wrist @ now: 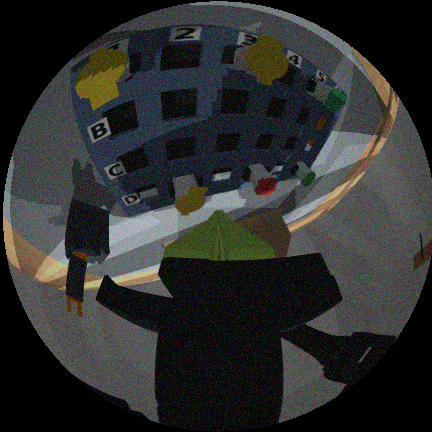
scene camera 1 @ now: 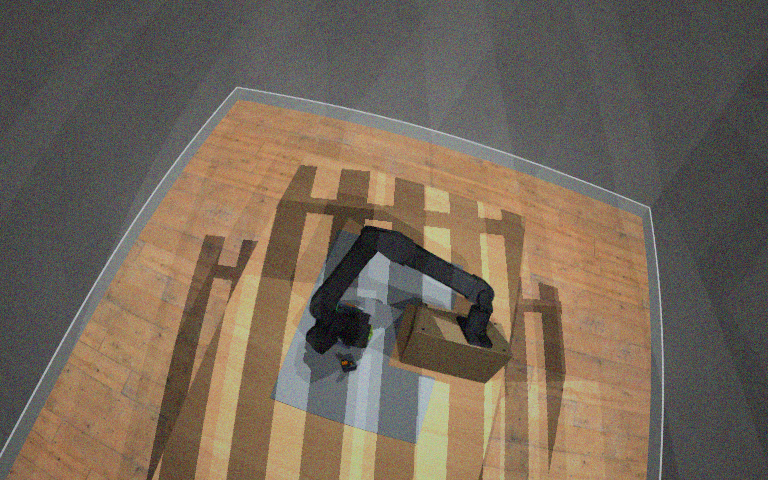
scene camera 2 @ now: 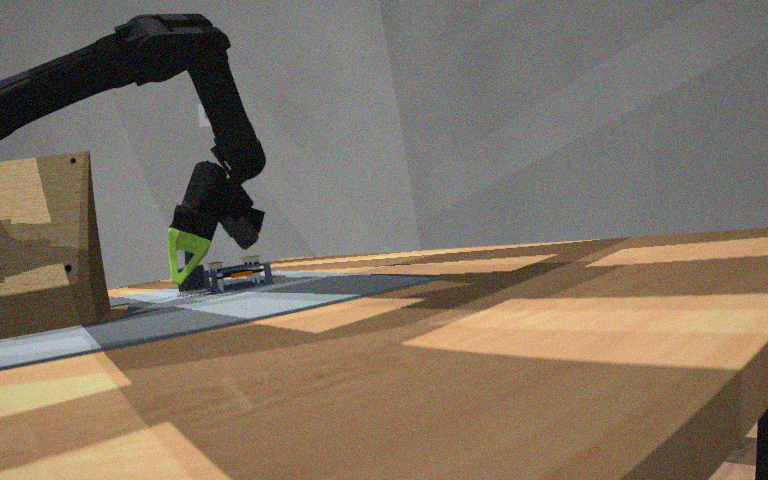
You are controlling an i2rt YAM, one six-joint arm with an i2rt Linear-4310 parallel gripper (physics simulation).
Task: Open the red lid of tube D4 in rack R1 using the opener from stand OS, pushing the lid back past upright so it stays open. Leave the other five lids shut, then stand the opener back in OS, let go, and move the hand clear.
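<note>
My gripper is shut and empty, its green fingers together, above the mat beside rack R1. Rack R1 is blue and fills the upper wrist view. The red lid in row D near column 4 looks shut, beyond the fingertips. Three yellow lids and two green lids also look shut. The dark opener with orange prongs stands in the dark stand OS, left of the fingers in the wrist view. From above, the arm hides the rack.
A wooden block carries the arm base and stands close beside the hand's area. A blue-grey mat lies under the rack and stand. Striped shadows cross the wooden table.
</note>
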